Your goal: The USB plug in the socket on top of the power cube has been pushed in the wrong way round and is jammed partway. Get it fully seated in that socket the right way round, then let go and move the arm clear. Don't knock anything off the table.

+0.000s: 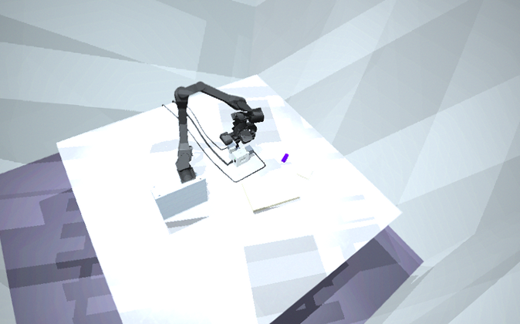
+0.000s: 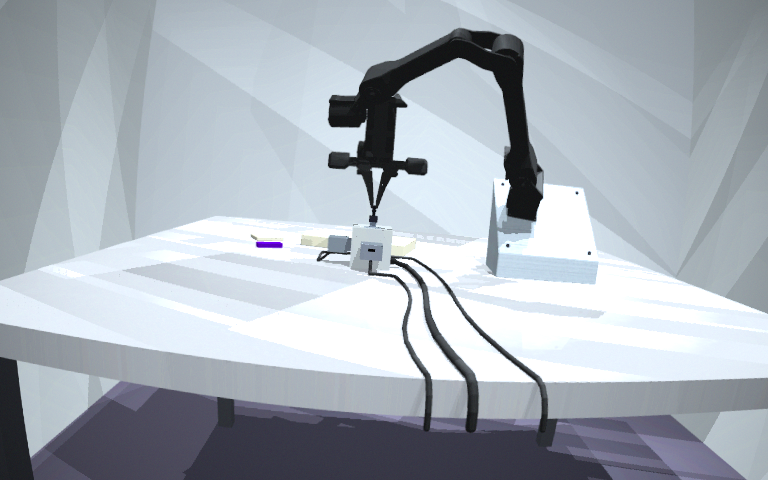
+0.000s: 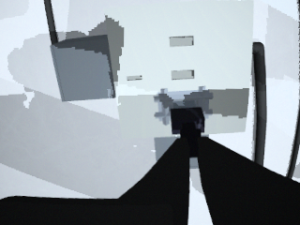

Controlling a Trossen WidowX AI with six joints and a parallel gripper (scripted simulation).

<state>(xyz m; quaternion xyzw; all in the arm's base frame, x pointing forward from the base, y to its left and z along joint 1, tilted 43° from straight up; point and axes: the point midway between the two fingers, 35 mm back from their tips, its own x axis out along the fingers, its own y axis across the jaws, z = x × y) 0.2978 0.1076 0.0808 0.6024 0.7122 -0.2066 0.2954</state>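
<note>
Now: the USB plug 2 cm below my gripper tip. From my gripper tip the other things lie so: purple stick 25 cm ahead, 11 cm to the right, 11 cm below.
</note>
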